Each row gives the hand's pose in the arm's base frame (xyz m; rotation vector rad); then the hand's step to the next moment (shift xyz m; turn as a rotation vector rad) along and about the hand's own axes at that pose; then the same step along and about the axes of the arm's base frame.
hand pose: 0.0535 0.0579 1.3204 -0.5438 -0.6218 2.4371
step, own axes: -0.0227 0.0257 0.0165 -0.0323 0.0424 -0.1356
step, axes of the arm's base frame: -0.0016 -0.0377 0.0050 0.0746 -0.0089 -0.1248
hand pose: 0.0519 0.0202 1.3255 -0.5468 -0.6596 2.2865
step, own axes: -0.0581 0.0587 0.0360 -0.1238 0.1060 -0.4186
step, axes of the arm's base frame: -0.0094 -0.0895 0.0049 0.2589 -0.0288 -0.3660
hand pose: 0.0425 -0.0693 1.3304 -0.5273 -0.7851 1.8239
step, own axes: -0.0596 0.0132 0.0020 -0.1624 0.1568 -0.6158
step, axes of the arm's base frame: 0.0121 -0.0593 -0.0084 0.3730 -0.0242 -0.5389
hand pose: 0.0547 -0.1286 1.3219 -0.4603 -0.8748 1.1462
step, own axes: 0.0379 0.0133 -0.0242 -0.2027 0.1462 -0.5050
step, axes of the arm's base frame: 0.0168 0.0425 -0.0104 0.2855 -0.0774 -0.4796
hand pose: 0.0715 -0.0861 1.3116 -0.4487 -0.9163 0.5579
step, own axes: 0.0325 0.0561 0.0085 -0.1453 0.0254 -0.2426
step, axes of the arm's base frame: -0.0057 0.0646 -0.0082 0.1253 -0.1017 -0.2336
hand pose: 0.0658 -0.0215 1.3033 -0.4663 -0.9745 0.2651
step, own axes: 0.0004 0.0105 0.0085 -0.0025 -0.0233 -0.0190
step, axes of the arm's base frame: -0.0070 0.0115 -0.0008 0.0148 -0.0263 0.0006
